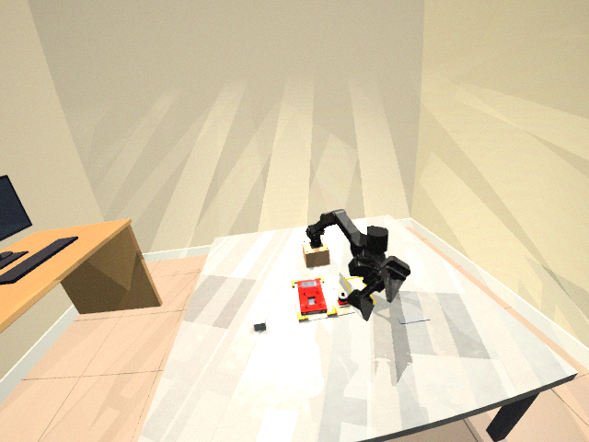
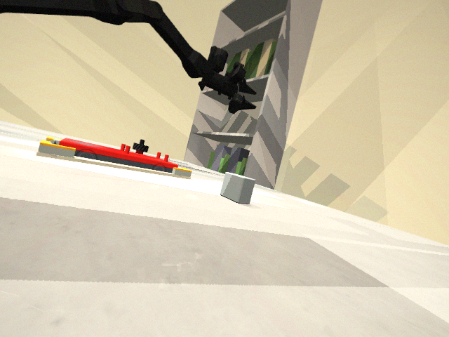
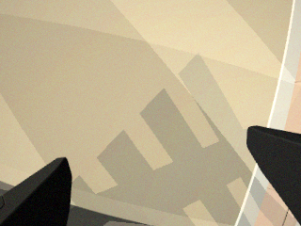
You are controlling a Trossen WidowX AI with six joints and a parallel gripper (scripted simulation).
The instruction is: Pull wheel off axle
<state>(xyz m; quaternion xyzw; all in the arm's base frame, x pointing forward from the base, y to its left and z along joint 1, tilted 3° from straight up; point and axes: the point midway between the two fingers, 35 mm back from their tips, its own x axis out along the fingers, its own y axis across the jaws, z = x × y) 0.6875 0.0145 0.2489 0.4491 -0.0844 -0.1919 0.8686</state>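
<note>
My gripper tip is 360 mm past the wheel, 280 mm above it and 40 mm to the right of it. Also, from my gripper tip: thin dark axle 360 mm behind, 280 mm below, 40 mm to the left.
</note>
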